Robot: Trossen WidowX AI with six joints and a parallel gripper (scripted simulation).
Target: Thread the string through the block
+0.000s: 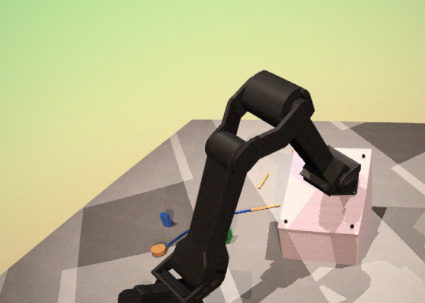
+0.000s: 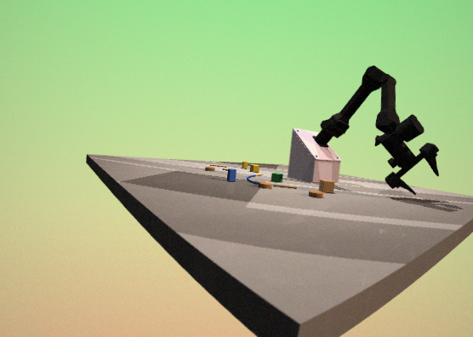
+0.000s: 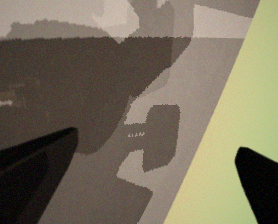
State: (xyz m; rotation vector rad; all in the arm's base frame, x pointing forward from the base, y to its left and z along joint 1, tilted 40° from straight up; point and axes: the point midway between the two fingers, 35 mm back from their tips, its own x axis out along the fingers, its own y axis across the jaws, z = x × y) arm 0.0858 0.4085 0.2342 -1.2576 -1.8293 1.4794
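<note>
My gripper tip is 230 mm short of the green block, 440 mm to the left of it and 40 mm above it. From my gripper tip the other things lie so: round wooden button 380 mm ahead, 360 mm to the right, 50 mm below; thin wooden stick 200 mm ahead, 580 mm to the right, 50 mm below; tan cube 210 mm ahead, 250 mm to the right, 40 mm below.
</note>
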